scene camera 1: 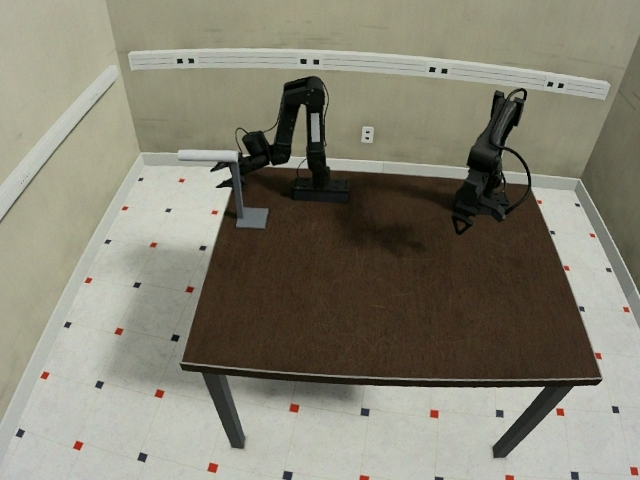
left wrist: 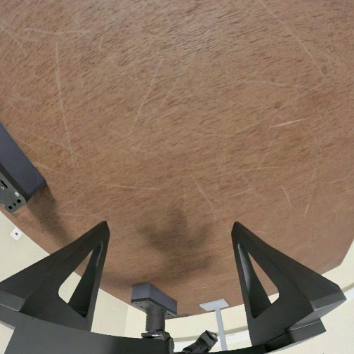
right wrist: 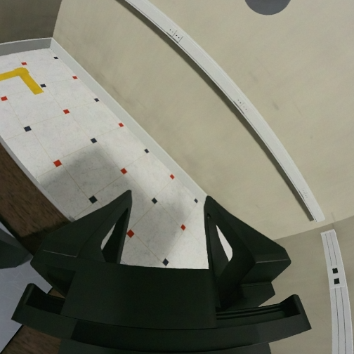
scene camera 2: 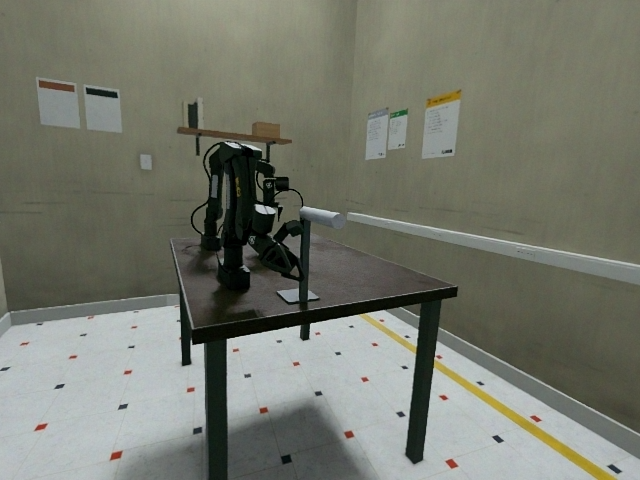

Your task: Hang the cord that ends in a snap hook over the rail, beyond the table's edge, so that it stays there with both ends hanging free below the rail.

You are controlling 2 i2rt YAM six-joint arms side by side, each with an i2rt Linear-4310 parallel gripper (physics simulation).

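Frame: origin at the left arm's base, x left, y up, z ahead, level; metres.
Where they show: left gripper, fingertip midpoint: (scene camera 1: 462, 225); right gripper, fingertip midpoint: (scene camera 1: 213, 179) (scene camera 2: 297, 275); left arm's base, origin of the base link: (scene camera 2: 210, 237); right arm's base, origin of the base link: (scene camera 1: 320, 186) (scene camera 2: 233, 267).
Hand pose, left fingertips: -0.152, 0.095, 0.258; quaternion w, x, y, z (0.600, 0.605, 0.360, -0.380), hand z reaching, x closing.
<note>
Each offset is from my left fingertips to the centre of the thing, as dx, dy, dz. "spot": to the spot under its first point. Level surfaces: height alone.
The cord with the snap hook does not show in any view. The white rail {-0.802, +0.117, -0.147} (scene camera 1: 206, 155) (scene camera 2: 323, 217) sits on a grey post {-0.717, -0.019, -0.145} (scene camera 1: 237, 191) (scene camera 2: 305, 258) and sticks out beyond the table's left edge in scene camera 1; no cord shows on it. My right gripper (scene camera 1: 214, 177) (right wrist: 168, 198) is partly open and empty. It is below rail height, behind the post in scene camera 1, with its fingertips pointing out past the table edge. My left gripper (scene camera 1: 461, 224) (left wrist: 170, 228) is wide open and empty above the table, far from the rail.
The post's flat grey base {spot: -0.655, -0.137, -0.140} (scene camera 1: 258, 218) (left wrist: 214, 304) stands near the edge of the dark brown table {dy -0.143} (scene camera 1: 387, 310) (scene camera 2: 361, 273). The right arm's base (scene camera 1: 320, 192) stands close to it. A wall shelf (scene camera 2: 235, 135) holds a box (scene camera 2: 266, 129).
</note>
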